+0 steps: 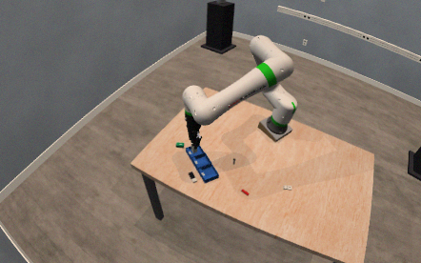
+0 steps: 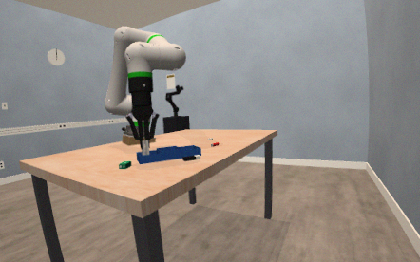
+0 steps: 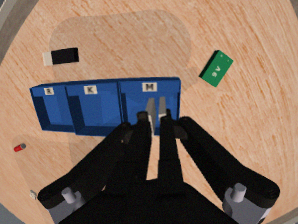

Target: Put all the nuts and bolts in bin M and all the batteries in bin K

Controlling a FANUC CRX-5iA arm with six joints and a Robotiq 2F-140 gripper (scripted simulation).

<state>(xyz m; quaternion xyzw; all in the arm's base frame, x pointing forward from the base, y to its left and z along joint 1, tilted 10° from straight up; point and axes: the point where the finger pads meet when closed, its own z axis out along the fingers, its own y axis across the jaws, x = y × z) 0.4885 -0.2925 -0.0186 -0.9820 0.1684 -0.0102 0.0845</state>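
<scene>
Now: hand 40 mm short of the joined blue bins, 90 mm to the right of it and 30 mm above it. Round my hand: red battery (50 mm ahead, 390 mm to the left, 40 mm below); then green battery (20 mm ahead, 110 mm to the right, 40 mm below); then small dark bolt (90 mm behind, 220 mm to the left, 40 mm below).
</scene>
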